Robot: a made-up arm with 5 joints.
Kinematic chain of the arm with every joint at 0, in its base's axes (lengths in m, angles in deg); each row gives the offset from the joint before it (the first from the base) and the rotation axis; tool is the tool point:
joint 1: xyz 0 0 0.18 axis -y
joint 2: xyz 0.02 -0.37 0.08 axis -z
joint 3: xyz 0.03 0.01 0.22 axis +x
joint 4: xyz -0.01 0 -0.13 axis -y
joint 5: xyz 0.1 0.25 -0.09 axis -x
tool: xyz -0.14 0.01 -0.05
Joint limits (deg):
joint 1: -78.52..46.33
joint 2: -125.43..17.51
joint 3: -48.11..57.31
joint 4: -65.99..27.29
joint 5: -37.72..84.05
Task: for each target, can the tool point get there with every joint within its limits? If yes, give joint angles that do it. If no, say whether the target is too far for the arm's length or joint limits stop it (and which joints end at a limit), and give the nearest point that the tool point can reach.
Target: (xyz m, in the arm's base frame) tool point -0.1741 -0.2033 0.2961
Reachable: yes | joints -2.57 -32.12 6.38 -31.41 55.82
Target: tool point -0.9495 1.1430 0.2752
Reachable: no: too far | nearest point -0.3769 -0.0125 0.3692 | short by 1.293 m
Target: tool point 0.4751 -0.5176 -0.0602
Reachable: no: joint limits stop it (at a limit: joint 2, joint 3, joint 4) | nearest point 0.0935 -0.3875 0.1327 | short by 0.447 m
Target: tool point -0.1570 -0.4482 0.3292
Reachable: yes | joints -33.20 -87.18 -8.23 -32.59 6.77
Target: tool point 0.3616 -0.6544 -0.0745
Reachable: no: joint limits stop it (at a limit: joint 1, joint 2, joint 3, joint 4) | nearest point 0.0550 -0.4846 0.1430 | short by 0.413 m
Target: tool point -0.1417 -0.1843 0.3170
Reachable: yes | joints -28.92 -40.05 3.14 -8.97 7.51
